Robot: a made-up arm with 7 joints.
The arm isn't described. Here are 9 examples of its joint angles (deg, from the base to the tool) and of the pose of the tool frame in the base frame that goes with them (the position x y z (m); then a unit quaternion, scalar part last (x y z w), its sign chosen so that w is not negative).
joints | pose
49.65 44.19 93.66 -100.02 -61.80 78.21 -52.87 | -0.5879 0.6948 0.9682 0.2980 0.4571 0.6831 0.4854
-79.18 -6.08 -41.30 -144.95 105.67 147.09 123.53 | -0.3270 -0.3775 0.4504 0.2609 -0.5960 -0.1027 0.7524
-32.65 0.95 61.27 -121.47 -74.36 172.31 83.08 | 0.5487 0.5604 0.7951 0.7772 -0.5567 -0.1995 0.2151
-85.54 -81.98 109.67 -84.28 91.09 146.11 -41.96 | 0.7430 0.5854 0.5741 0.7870 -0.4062 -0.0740 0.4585
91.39 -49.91 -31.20 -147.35 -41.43 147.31 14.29 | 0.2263 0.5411 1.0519 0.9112 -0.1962 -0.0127 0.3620
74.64 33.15 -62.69 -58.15 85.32 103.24 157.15 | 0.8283 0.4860 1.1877 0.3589 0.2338 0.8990 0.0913
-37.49 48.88 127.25 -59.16 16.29 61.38 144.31 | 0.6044 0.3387 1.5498 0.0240 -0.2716 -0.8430 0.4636
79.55 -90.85 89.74 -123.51 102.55 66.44 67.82 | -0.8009 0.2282 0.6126 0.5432 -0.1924 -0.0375 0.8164
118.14 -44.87 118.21 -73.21 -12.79 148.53 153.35 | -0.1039 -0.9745 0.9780 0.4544 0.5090 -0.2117 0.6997
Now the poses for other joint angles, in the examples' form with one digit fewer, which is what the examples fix.
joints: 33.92 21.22 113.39 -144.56 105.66 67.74 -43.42
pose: -0.631 0.271 0.505 -0.116 0.717 -0.410 0.551
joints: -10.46 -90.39 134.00 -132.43 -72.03 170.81 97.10
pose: 0.067 0.385 0.055 0.634 -0.202 0.577 0.475
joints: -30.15 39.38 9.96 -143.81 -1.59 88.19 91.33
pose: 0.394 -0.015 0.022 -0.570 -0.362 -0.590 0.442
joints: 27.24 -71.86 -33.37 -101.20 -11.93 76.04 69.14
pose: 0.220 -0.411 1.504 -0.340 0.539 0.757 0.148
